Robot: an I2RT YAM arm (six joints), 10 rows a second.
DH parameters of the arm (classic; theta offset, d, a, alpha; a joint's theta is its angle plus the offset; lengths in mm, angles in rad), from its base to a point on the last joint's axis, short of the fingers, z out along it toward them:
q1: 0 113.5 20 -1.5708
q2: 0 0 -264 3.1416
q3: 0.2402 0 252.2 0
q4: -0.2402 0 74 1.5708
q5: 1.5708 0 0 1.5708
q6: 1.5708 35.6 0 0
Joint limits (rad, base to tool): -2.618..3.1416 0..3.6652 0..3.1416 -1.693..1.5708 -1.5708..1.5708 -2.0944..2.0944
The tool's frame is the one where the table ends.
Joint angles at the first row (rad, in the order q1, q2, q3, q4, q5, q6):
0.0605 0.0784 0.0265 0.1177 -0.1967 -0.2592
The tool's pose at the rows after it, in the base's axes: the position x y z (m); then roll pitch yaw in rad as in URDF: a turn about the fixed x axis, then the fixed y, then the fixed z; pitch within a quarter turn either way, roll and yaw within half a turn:
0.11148 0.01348 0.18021 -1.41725 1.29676 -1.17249
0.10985 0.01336 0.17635 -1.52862 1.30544 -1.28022
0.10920 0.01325 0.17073 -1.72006 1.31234 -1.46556
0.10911 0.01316 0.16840 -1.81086 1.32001 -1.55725
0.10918 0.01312 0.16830 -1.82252 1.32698 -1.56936
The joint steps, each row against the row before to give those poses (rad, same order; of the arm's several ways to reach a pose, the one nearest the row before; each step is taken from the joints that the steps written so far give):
0.0000 -0.0362 -0.0210 -0.0389 0.0070 -0.0038
-0.0001 -0.0279 0.0000 -0.0588 0.0002 0.0000
-0.0008 -0.0095 0.0000 -0.0595 -0.0003 0.0000
0.0005 -0.0001 0.0000 -0.0214 0.0039 0.0080
-0.0004 0.0012 0.0000 0.0000 -0.0001 0.0072

